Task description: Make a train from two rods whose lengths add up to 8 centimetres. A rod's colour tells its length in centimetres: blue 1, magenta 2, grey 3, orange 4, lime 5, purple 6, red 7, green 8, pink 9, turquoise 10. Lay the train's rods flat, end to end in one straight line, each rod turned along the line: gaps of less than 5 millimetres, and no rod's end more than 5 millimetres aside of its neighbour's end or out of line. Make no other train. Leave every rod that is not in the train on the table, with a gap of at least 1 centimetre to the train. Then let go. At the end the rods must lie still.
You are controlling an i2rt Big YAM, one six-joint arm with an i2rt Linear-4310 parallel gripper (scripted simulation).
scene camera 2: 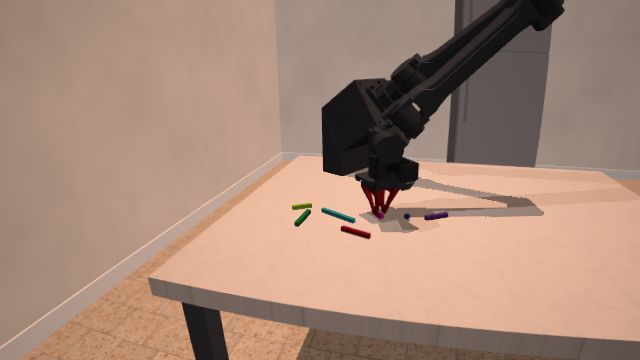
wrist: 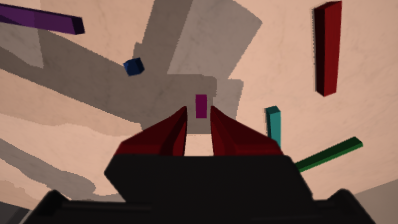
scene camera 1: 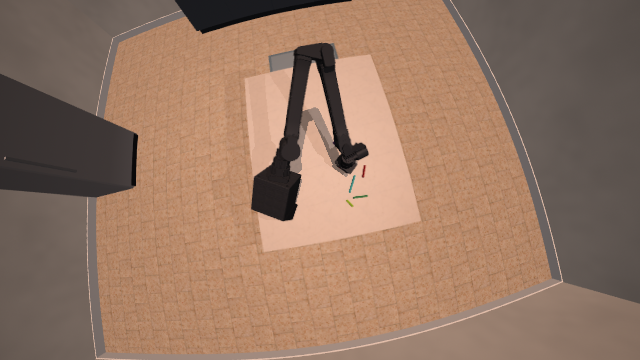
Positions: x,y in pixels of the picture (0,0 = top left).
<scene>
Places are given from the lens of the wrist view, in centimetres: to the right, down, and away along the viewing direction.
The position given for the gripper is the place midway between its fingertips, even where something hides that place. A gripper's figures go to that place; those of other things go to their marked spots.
gripper [wrist: 198,111]: 0, 0, 13
green rod [wrist: 353,143]: 19, 4, 16
</scene>
